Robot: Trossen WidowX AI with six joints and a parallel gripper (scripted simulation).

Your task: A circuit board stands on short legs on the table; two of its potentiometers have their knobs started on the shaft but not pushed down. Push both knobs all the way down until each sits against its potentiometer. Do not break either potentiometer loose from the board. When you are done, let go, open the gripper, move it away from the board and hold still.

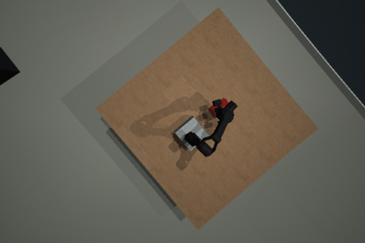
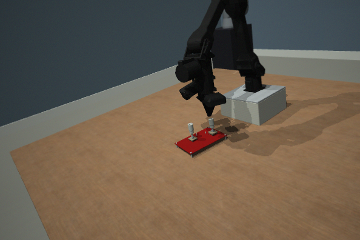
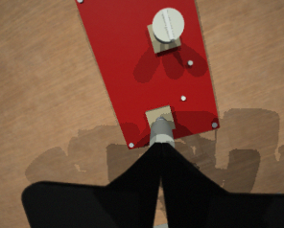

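The knob is 7 cm ahead of my gripper tip, 3 cm to the right of it and 2 cm below it.
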